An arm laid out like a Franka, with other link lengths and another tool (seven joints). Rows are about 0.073 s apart.
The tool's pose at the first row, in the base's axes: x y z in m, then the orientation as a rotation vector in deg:
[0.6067 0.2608 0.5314 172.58 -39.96 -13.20]
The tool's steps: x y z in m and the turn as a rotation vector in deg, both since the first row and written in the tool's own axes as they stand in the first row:
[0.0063 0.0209 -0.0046 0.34 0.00 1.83]
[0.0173 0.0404 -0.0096 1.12 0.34 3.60]
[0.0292 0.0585 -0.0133 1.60 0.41 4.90]
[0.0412 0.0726 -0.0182 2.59 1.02 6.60]
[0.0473 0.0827 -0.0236 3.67 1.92 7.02]
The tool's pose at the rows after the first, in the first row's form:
[0.6039 0.2393 0.5366 172.11 -42.80 -13.04]
[0.6060 0.2170 0.5415 172.00 -45.66 -12.22]
[0.6093 0.1955 0.5449 171.83 -47.75 -11.93]
[0.6146 0.1776 0.5492 171.83 -50.58 -10.63]
[0.6164 0.1659 0.5544 -172.02 51.38 8.88]

